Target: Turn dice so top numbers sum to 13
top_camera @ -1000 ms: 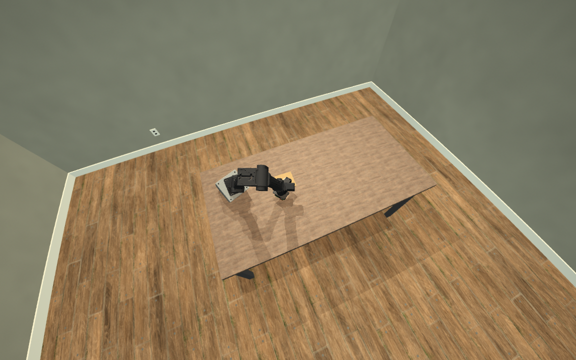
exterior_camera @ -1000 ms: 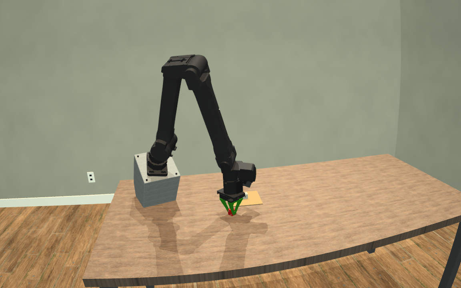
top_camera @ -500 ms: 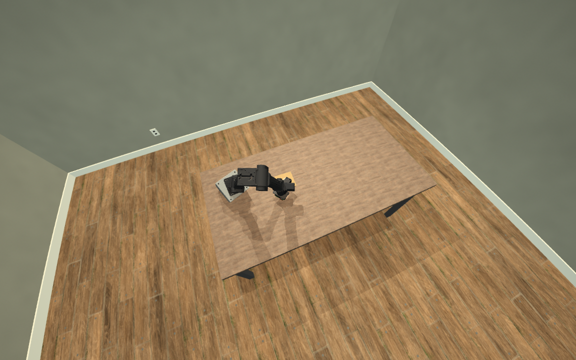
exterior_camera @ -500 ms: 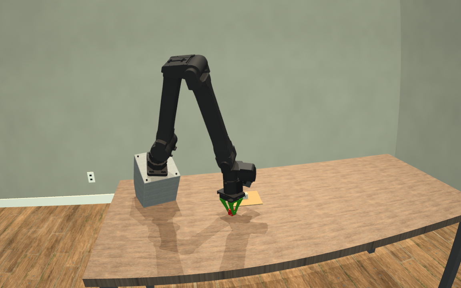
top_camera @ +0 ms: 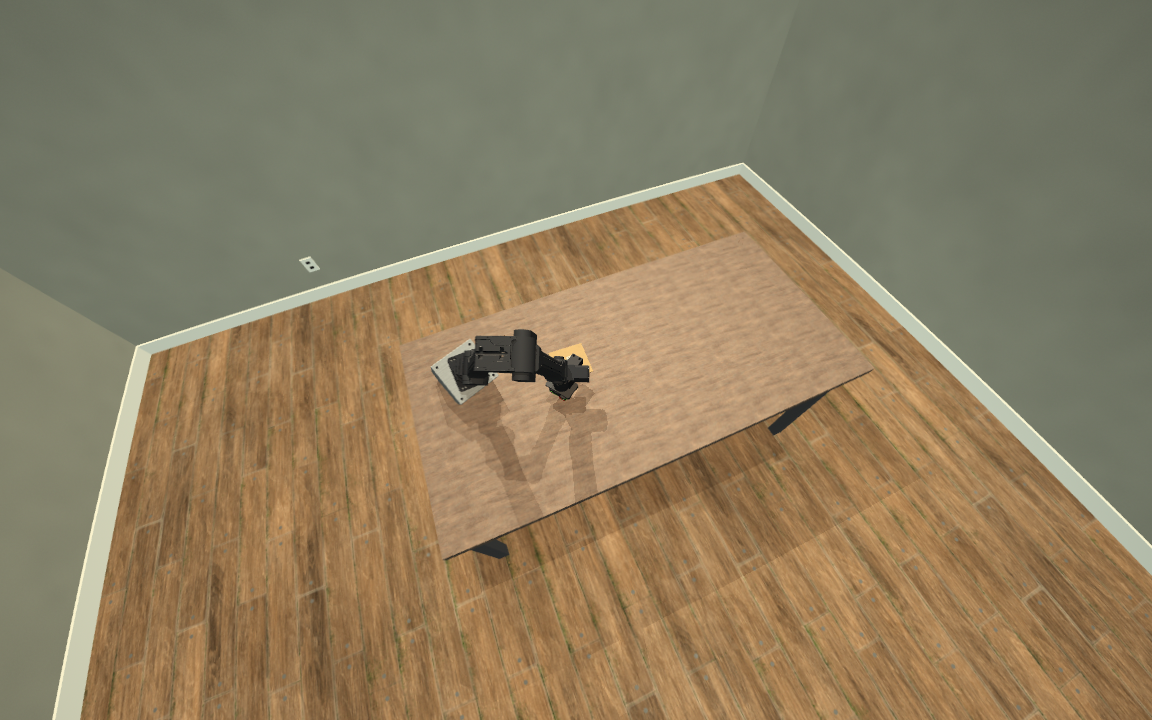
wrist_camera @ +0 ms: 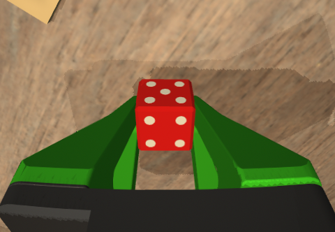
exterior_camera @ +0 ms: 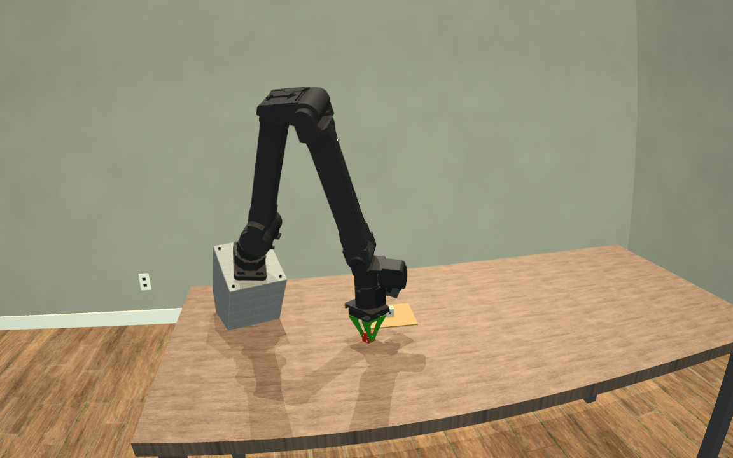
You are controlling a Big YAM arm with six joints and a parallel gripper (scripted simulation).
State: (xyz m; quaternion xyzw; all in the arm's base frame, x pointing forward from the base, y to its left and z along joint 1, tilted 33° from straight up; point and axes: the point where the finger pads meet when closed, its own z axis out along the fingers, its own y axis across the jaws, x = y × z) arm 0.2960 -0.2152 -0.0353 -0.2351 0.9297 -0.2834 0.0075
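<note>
Right now the white die is 12 cm to the left of my hand and 10 cm ahead of it. The rest, counted from my hand: tan mat (12 cm to the left, 10 cm ahead, 1 cm below); then black die (13 cm to the left, 5 cm ahead); then red die (right at my hand).
</note>
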